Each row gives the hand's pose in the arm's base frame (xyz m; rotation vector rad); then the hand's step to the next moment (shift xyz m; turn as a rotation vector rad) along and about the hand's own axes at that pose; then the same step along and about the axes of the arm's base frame.
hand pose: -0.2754 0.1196 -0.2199 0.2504 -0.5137 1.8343
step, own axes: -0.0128 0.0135 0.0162 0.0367 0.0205 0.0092
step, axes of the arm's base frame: -0.0100 -0.0218 0.0059 -0.0319 0.0218 0.0189
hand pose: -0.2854 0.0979 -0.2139 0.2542 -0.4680 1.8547
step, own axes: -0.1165 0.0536 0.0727 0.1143 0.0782 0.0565
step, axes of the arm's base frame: -0.0164 -0.1462 0.0086 -0.1144 0.0519 0.0812
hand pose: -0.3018 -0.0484 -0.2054 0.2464 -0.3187 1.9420
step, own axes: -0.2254 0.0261 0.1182 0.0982 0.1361 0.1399
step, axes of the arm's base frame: 0.0641 -0.2449 0.0370 -0.1599 -0.0111 0.1485
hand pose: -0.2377 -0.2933 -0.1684 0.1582 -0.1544 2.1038
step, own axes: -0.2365 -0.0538 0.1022 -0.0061 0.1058 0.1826
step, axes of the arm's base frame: 0.1719 -0.1896 0.0615 -0.0786 -0.0909 0.1736
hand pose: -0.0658 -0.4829 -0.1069 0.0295 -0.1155 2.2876
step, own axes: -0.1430 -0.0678 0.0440 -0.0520 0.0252 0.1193
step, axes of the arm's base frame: 0.1445 -0.0669 0.0403 0.0133 -0.0666 0.1138
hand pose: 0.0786 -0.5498 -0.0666 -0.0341 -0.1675 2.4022
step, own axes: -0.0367 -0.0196 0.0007 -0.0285 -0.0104 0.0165
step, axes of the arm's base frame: 0.0403 -0.0102 0.0024 0.0269 -0.0133 0.0171
